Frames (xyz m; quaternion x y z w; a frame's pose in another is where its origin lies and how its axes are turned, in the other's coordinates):
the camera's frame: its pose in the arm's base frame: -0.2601 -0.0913 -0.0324 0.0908 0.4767 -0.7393 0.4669
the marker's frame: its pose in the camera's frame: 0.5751 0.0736 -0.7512 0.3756 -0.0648 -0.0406 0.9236
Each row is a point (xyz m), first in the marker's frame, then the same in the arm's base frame.
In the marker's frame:
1: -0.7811 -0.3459 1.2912
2: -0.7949 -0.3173 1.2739
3: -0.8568 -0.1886 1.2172
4: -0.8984 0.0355 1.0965
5: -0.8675 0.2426 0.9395
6: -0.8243 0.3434 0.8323
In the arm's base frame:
1: -0.8372 0.3718 0.7207
2: -0.8031 0.3692 0.7090
3: -0.6547 0.3488 0.6749
4: -0.4314 0.2787 0.5664
5: -0.2568 0.1866 0.3946
6: -0.1819 0.1354 0.2710

